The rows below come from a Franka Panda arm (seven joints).
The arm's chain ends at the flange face. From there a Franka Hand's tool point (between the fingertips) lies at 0.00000 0.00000 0.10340 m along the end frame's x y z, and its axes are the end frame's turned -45 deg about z.
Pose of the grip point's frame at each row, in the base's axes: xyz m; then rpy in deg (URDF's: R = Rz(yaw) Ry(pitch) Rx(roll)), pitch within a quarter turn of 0, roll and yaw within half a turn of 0:
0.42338, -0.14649, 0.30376, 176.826, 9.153, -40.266
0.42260, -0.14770, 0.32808, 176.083, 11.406, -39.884
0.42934, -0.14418, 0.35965, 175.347, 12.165, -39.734
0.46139, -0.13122, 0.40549, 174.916, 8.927, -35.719
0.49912, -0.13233, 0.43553, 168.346, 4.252, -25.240
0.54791, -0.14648, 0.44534, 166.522, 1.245, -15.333
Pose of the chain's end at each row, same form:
0.43961, -0.15274, 0.40569, 171.283, 4.234, -85.335
0.44278, -0.15536, 0.42920, 169.164, 5.307, -84.996
0.45140, -0.15161, 0.46040, 168.114, 5.332, -84.793
0.47972, -0.13311, 0.50724, 170.106, 2.741, -80.559
0.51482, -0.11664, 0.53652, 168.716, -5.165, -69.295
0.55639, -0.12382, 0.54587, 169.503, -8.592, -59.395

